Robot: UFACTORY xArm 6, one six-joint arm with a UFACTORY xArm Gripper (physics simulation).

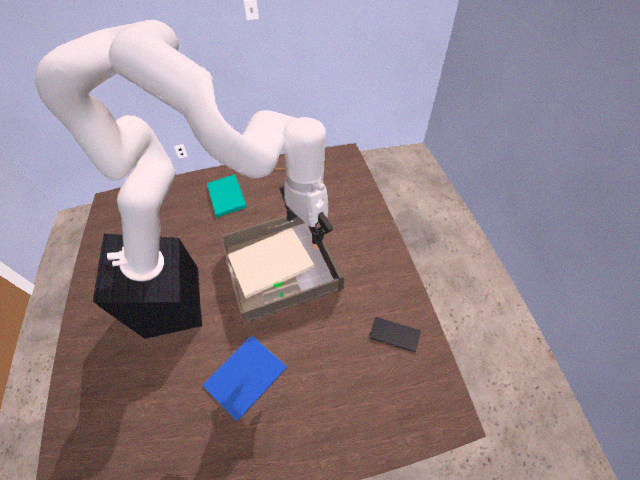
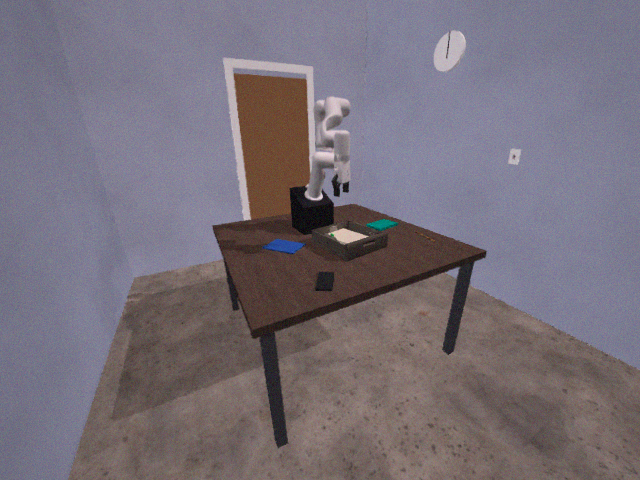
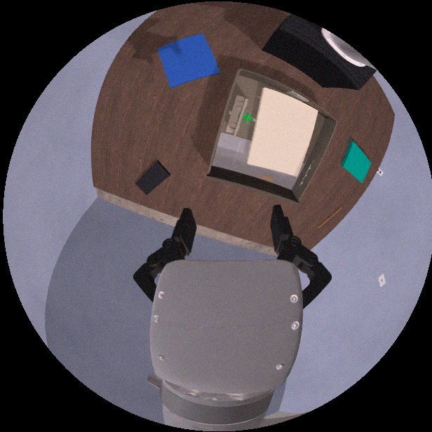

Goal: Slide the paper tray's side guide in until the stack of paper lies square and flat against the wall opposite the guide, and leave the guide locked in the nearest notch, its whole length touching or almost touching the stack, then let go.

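Places are measured from the arm's base along level axes (x back, y right, z up), in centimetres.
Where they show: gripper, fingertip midpoint: [image 1: 305,229] [image 2: 341,194]; arm's base at its link origin: [image 1: 141,262] [image 2: 313,195].
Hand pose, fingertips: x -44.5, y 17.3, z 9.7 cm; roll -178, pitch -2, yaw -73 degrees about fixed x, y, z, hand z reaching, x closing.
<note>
Things, the pixels of their top centre, and the offset from my fingertips.
- paper tray at its top centre: [image 1: 277,253] [image 2: 348,229] dx +5.7, dy -11.8, dz -23.3 cm
- cream paper stack at its top centre: [image 1: 269,259] [image 2: 348,236] dx +8.3, dy -14.5, dz -28.9 cm
- blue flat item at its top centre: [image 1: 244,376] [image 2: 284,245] dx +29.7, dy +17.8, dz -32.1 cm
- black block at its top centre: [image 1: 395,333] [image 2: 325,280] dx -16.7, dy +26.0, dz -32.1 cm
- teal block at its top centre: [image 1: 225,193] [image 2: 382,223] dx +13.6, dy -55.0, dz -31.1 cm
- thin orange stick at its top centre: [image 2: 425,236] dx -18.8, dy -56.8, dz -32.2 cm
The paper tray [image 1: 294,300] [image 2: 364,248] [image 3: 250,185] is a dark grey open box on the table. The cream paper stack [image 1: 268,260] [image 2: 348,236] [image 3: 285,132] lies in it, turned askew to the walls. The side guide shows as a pale grey, see-through piece with green marks [image 1: 278,284] [image 2: 331,235] [image 3: 247,118], between the stack and the tray's long wall on the blue item's side. The guide's full outline and its notches are hard to make out. My gripper [image 1: 303,229] [image 2: 341,193] [image 3: 232,215] is open and empty, high above the tray's outer end, apart from the guide.
A blue flat item [image 1: 245,378] [image 2: 283,245] [image 3: 188,60], a black block [image 1: 394,334] [image 2: 324,281] [image 3: 153,177], a teal block [image 1: 226,195] [image 2: 382,224] [image 3: 356,162] and a thin orange stick [image 2: 425,236] [image 3: 330,218] lie around the tray. The black robot base [image 1: 170,315] stands behind it.
</note>
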